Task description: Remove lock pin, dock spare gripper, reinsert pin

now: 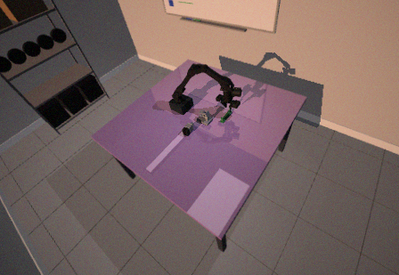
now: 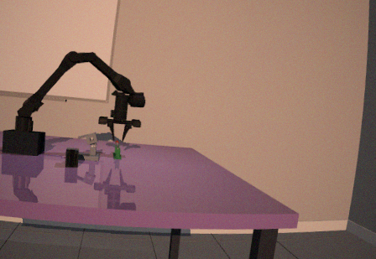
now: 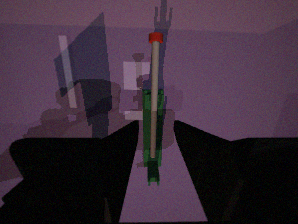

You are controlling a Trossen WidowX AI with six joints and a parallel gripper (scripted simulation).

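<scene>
My gripper tip is now 40 mm to the left of the green rest and 40 mm above it. Also, from my gripper tip: spare gripper: 300 mm to the right, 180 mm behind, 40 mm below; then grey mount: 150 mm to the right, 130 mm behind, 10 mm below.
</scene>
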